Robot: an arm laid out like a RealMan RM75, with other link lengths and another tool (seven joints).
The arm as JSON. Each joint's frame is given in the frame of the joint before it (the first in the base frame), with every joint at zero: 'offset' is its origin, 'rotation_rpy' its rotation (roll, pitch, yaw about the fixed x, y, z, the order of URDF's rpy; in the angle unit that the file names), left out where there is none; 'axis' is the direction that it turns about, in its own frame. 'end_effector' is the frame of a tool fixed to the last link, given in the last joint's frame.
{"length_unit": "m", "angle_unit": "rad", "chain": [
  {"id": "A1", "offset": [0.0, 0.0, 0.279], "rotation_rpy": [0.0, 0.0, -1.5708], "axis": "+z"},
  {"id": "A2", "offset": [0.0, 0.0, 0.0], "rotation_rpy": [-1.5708, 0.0, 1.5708], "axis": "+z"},
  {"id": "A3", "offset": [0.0, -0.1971, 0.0], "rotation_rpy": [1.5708, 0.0, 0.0], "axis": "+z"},
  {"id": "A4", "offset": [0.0, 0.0, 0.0], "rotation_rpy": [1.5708, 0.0, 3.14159], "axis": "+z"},
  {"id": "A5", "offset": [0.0, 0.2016, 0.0], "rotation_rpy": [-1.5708, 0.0, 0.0], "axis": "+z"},
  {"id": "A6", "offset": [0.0, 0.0, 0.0], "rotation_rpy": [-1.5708, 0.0, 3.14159], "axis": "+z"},
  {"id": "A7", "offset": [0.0, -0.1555, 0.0], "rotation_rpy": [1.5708, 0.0, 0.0], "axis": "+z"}
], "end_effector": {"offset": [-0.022, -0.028, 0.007], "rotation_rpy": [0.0, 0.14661, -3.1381]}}
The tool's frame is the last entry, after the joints.
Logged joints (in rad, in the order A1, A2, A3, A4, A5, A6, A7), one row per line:
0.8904 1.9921 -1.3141 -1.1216 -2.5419 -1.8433 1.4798
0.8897 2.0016 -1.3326 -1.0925 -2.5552 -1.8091 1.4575
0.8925 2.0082 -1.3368 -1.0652 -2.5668 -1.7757 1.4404
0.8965 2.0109 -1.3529 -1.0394 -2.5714 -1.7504 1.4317
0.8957 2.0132 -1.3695 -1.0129 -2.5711 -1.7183 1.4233
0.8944 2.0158 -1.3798 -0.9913 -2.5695 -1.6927 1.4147
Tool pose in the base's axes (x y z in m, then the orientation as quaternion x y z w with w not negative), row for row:
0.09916 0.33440 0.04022 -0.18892 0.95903 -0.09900 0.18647
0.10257 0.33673 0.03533 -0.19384 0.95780 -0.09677 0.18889
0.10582 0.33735 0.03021 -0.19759 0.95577 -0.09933 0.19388
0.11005 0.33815 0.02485 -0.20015 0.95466 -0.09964 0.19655
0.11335 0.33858 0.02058 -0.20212 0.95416 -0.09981 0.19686
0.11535 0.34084 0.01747 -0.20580 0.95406 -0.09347 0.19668
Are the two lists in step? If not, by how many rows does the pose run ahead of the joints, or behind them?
The pose runs 1 row ahead of the joints: the pose in row i belongs to the joints in row i + 1.
